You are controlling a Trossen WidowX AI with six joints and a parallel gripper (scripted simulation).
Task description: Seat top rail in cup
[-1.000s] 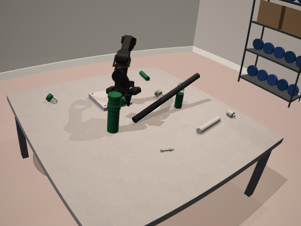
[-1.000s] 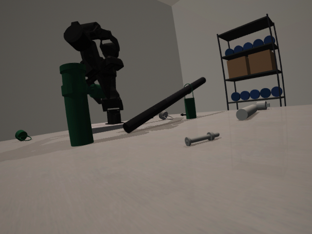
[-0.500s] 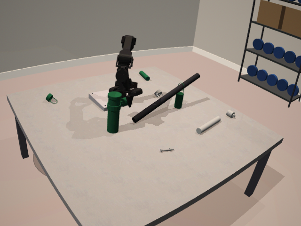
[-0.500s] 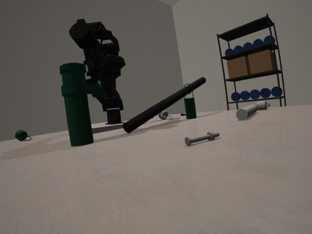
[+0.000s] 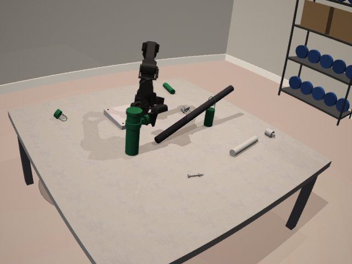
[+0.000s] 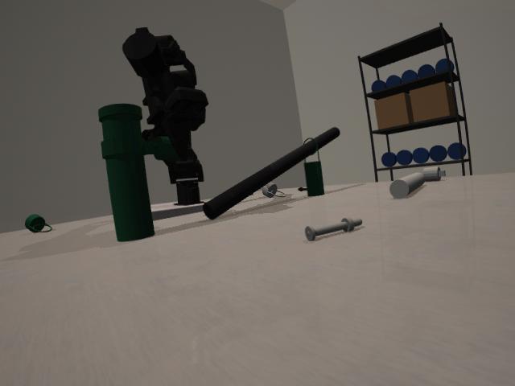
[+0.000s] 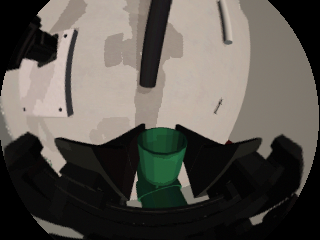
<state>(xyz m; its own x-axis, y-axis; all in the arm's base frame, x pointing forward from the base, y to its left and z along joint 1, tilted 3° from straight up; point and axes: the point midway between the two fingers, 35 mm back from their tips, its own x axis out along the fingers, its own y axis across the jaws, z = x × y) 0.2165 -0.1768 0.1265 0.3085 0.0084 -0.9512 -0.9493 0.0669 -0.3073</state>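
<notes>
The green rail-end cup lies 10 mm behind my gripper tip, 20 mm to the right of it and 30 mm above it. Round my gripper tip: grey cap: 100 mm behind, 420 mm to the left, 90 mm below; grey bolt: 280 mm ahead, 20 mm to the right, 100 mm below; grey tube: 310 mm ahead, 350 mm to the left, 90 mm below.
</notes>
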